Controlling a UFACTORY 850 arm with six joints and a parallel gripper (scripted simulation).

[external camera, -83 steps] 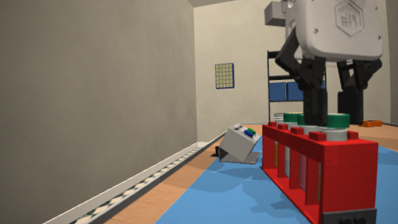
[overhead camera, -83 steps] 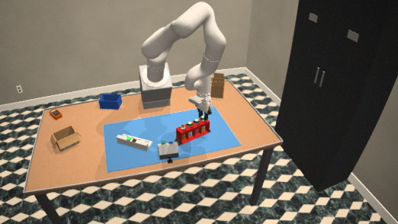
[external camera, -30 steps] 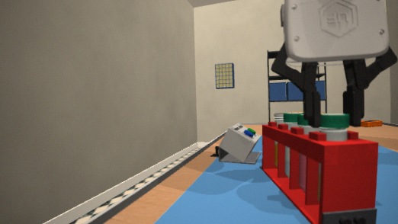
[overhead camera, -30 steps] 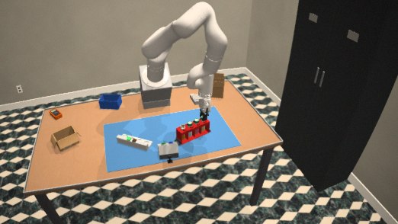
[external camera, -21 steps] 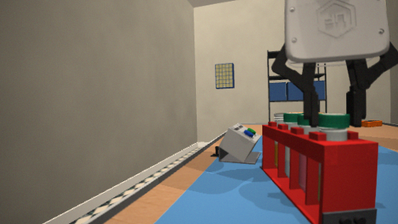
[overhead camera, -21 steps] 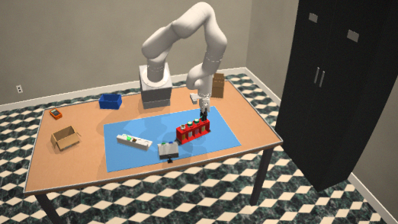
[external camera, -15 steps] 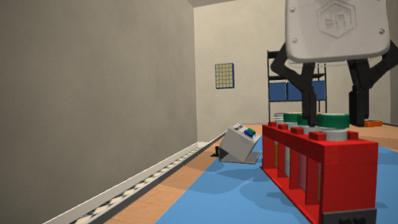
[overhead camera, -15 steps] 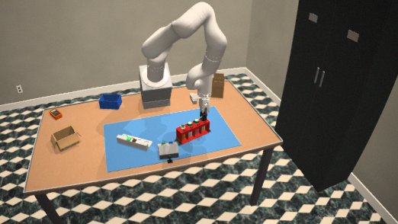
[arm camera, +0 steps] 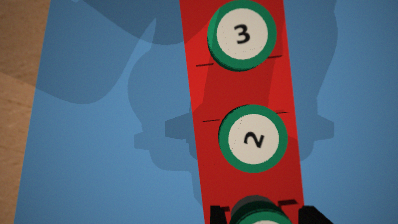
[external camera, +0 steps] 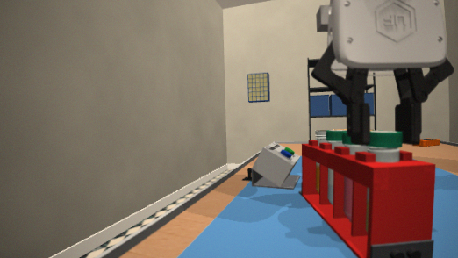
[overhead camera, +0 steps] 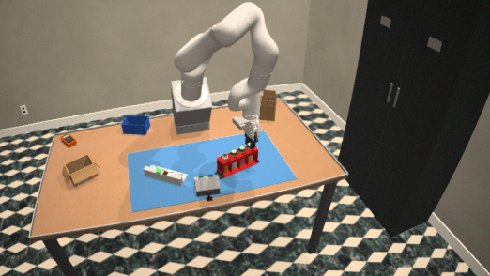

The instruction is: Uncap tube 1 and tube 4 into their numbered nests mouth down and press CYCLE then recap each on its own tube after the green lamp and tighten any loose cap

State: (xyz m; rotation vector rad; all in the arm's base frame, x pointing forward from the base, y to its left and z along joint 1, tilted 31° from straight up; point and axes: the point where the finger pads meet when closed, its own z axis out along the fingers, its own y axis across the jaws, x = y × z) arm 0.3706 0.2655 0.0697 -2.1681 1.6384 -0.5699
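Right now my hand is 1 cm above the green cap. From my hand the other things lie so: green ready key 28 cm to the right, 14 cm ahead, 6 cm below; key housing 25 cm to the right, 16 cm ahead, 8 cm below; blue cycle key 23 cm to the right, 14 cm ahead, 6 cm below.
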